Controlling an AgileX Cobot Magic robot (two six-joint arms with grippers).
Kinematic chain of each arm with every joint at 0, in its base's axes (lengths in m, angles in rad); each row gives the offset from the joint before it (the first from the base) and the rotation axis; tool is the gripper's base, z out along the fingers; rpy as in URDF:
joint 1: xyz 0 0 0.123 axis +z
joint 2: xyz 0 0 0 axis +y
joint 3: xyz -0.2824 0 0.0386 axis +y
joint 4: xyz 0.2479 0 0.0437 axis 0.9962 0 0.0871
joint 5: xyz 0 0 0 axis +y
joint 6: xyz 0.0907 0 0.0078 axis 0.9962 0 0.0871
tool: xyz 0 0 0 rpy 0 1.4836 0
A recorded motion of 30 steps. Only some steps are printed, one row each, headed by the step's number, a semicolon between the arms.
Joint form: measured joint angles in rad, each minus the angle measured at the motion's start. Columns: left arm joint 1, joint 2, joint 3, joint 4, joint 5, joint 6; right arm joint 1, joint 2, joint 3, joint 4, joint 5, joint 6.
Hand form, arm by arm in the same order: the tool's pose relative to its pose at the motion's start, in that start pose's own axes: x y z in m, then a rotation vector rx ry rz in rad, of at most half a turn. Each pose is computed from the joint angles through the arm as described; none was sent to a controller.
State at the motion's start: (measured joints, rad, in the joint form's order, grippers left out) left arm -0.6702 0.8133 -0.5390 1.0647 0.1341 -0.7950; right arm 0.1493 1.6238 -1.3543 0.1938 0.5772 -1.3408
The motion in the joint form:
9: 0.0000 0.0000 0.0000 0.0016 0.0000 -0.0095; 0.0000 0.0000 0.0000 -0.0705 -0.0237 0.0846
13: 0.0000 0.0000 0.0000 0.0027 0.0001 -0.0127; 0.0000 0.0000 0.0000 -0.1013 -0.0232 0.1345
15: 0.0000 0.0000 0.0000 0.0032 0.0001 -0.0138; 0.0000 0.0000 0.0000 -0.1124 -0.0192 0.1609
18: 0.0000 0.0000 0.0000 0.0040 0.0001 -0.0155; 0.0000 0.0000 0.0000 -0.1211 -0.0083 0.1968
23: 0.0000 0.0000 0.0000 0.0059 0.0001 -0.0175; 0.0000 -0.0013 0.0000 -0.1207 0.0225 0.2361
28: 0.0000 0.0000 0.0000 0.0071 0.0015 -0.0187; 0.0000 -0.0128 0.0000 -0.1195 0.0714 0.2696
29: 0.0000 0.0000 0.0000 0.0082 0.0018 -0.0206; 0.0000 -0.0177 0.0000 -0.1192 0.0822 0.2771
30: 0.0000 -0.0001 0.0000 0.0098 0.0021 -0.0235; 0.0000 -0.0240 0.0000 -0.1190 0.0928 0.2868
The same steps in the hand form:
9: 0.0000 0.0000 0.0000 -0.0001 -0.0002 -0.0079; 0.0028 -0.0030 -0.0001 0.0330 0.0300 0.0251
13: 0.0000 0.0000 0.0000 -0.0003 -0.0002 -0.0100; 0.0042 -0.0034 -0.0002 0.0381 0.0451 0.0489
15: 0.0000 0.0000 0.0000 -0.0004 -0.0002 -0.0106; 0.0048 -0.0032 -0.0002 0.0367 0.0517 0.0661
18: 0.0000 0.0000 0.0000 -0.0004 -0.0003 -0.0115; 0.0055 -0.0024 -0.0002 0.0290 0.0595 0.0950
23: 0.0000 0.0001 0.0000 -0.0006 -0.0005 -0.0117; 0.0063 0.0001 -0.0007 0.0029 0.0701 0.1355
28: 0.0000 0.0002 0.0000 -0.0017 0.0004 -0.0117; 0.0067 0.0031 -0.0054 -0.0308 0.0839 0.1707
29: 0.0000 0.0002 0.0000 -0.0021 0.0005 -0.0125; 0.0065 0.0035 -0.0074 -0.0361 0.0860 0.1784
30: 0.0000 0.0002 0.0000 -0.0025 0.0004 -0.0138; 0.0063 0.0038 -0.0099 -0.0398 0.0875 0.1881

